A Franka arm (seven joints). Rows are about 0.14 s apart.
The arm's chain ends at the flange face. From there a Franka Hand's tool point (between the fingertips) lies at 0.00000 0.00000 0.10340 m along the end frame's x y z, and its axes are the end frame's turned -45 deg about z.
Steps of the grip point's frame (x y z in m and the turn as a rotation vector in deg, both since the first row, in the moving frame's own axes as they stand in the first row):
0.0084 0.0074 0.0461 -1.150 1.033 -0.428
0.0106 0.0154 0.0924 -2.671 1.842 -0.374
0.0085 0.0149 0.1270 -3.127 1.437 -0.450
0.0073 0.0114 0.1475 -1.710 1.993 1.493
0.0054 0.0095 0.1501 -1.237 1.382 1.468
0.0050 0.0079 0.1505 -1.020 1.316 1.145
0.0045 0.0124 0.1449 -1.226 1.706 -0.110
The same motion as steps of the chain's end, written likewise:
0.0084 -0.0008 0.0461 -0.083 1.544 -0.428
0.0126 0.0024 0.0926 -0.586 3.191 -0.374
0.0107 0.0024 0.1272 -1.195 3.227 -0.450
0.0085 0.0032 0.1476 0.200 2.618 1.493
0.0072 0.0030 0.1502 0.103 1.852 1.468
0.0061 0.0024 0.1505 0.209 1.652 1.145
0.0082 0.0062 0.1450 0.339 2.073 -0.110

